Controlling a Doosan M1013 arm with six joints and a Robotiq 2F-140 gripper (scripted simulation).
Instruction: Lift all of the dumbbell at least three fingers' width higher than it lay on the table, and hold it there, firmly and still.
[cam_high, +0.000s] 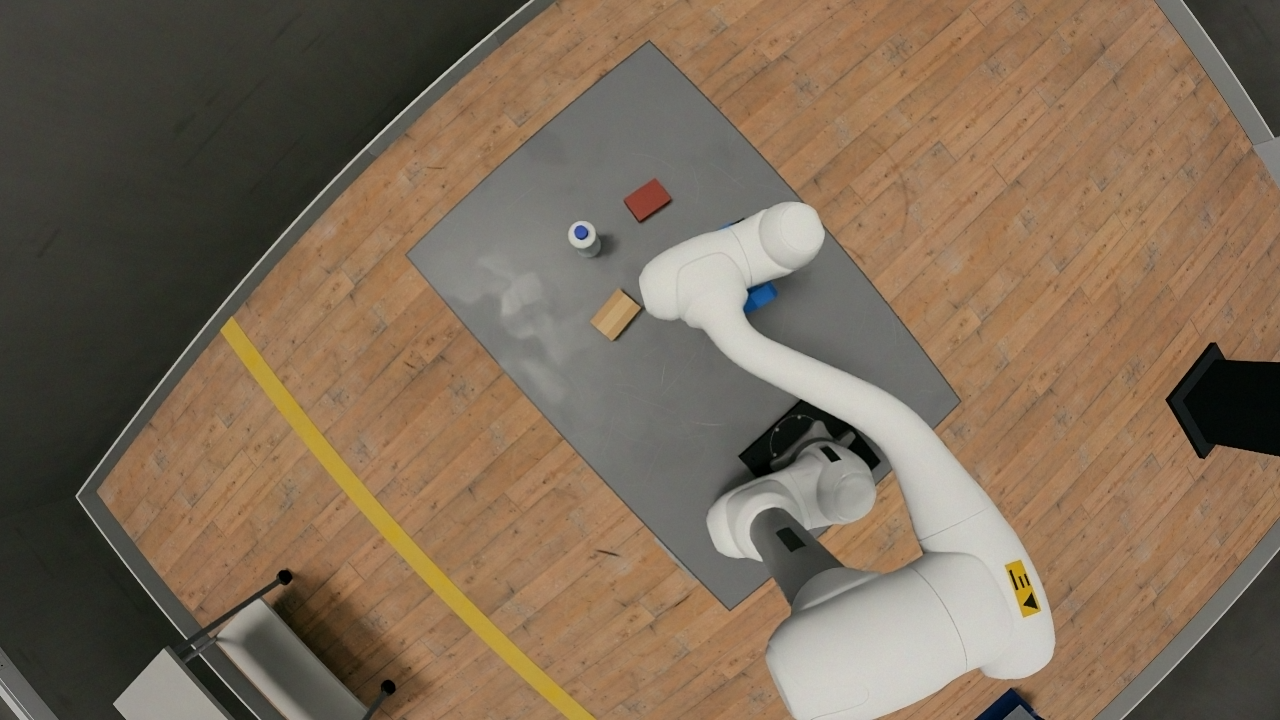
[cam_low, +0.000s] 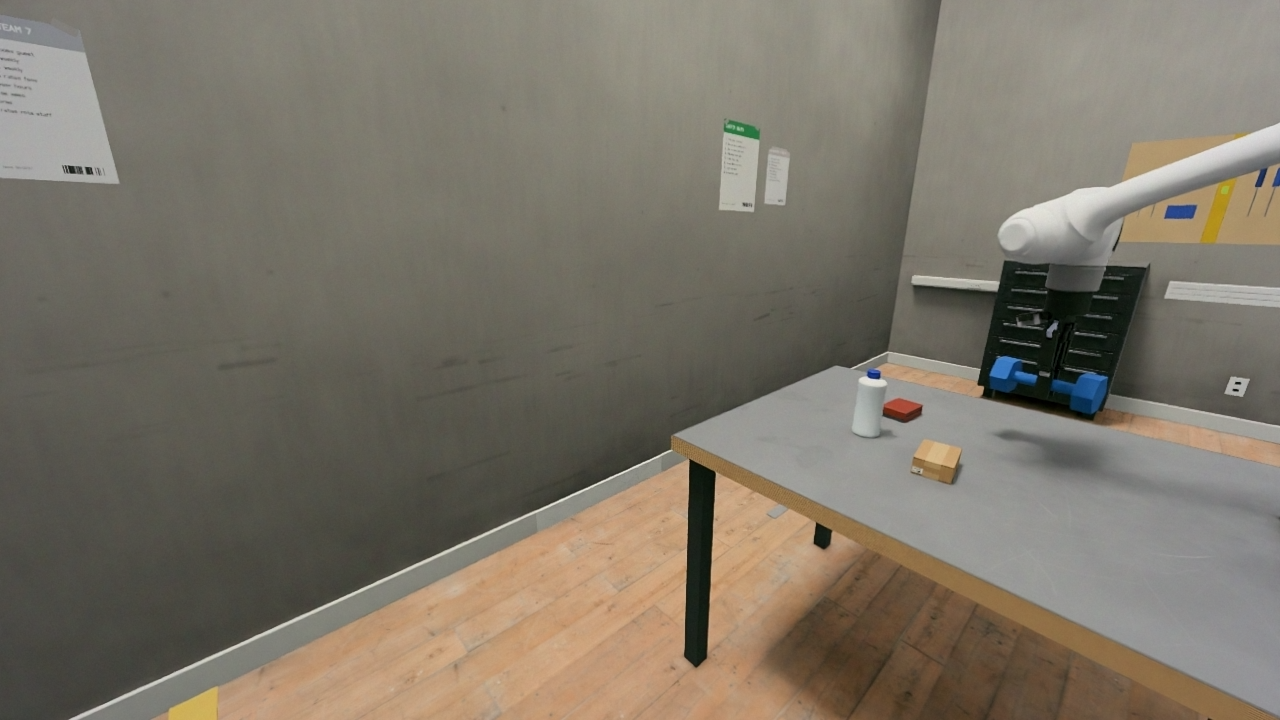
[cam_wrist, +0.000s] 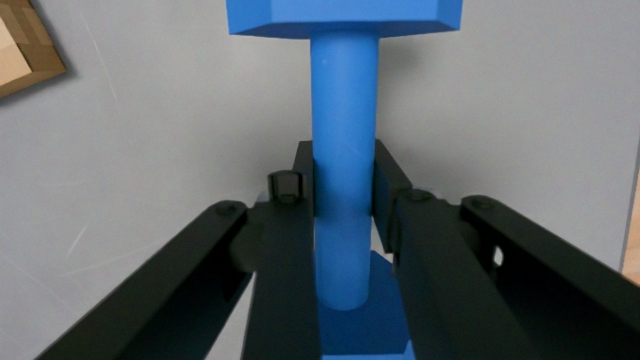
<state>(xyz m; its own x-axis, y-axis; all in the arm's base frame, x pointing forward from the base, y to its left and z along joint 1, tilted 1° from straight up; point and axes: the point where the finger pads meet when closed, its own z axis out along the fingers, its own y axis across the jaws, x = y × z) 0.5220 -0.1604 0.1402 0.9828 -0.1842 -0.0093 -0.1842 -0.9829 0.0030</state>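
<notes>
Now: the blue dumbbell right at my hand.
</notes>
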